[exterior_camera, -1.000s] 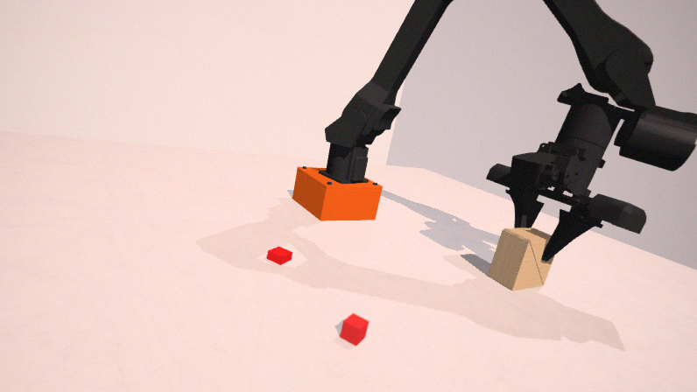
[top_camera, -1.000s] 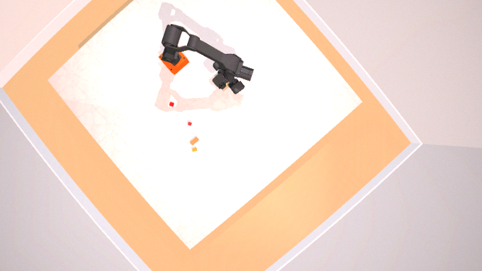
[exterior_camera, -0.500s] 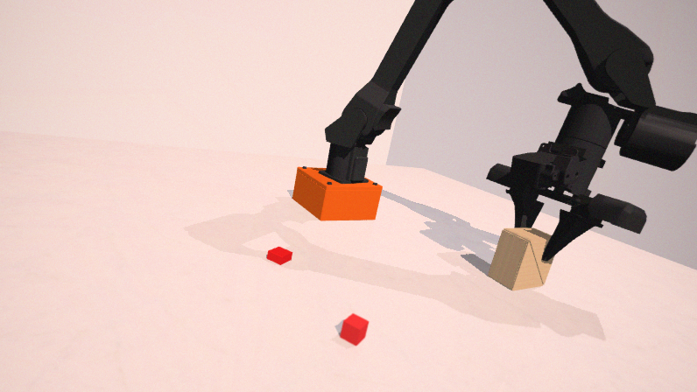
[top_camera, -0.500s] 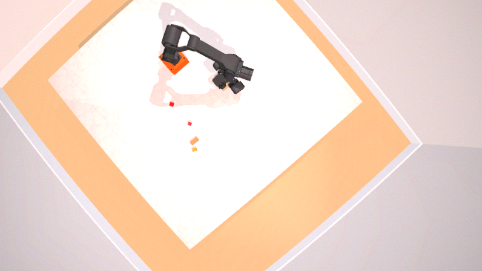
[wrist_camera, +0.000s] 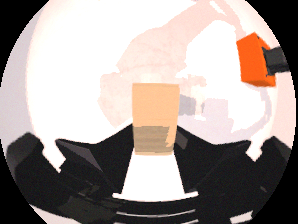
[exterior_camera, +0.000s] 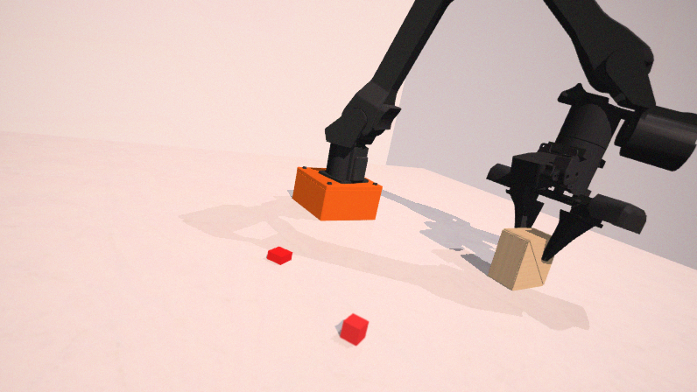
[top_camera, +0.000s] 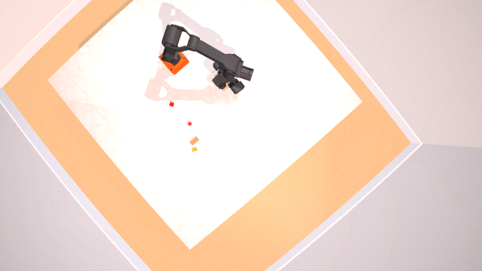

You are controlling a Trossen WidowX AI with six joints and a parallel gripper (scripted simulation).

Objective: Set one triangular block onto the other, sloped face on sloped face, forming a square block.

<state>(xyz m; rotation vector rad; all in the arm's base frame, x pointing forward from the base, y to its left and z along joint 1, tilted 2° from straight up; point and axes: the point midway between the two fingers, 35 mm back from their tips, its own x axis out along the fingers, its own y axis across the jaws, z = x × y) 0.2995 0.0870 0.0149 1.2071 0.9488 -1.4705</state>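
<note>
Right now the triangular block is 10 mm to the left of my gripper tip and 10 mm above it. Also, from my gripper tip: yellow piece (90 mm ahead, 400 mm to the right, 40 mm below).
</note>
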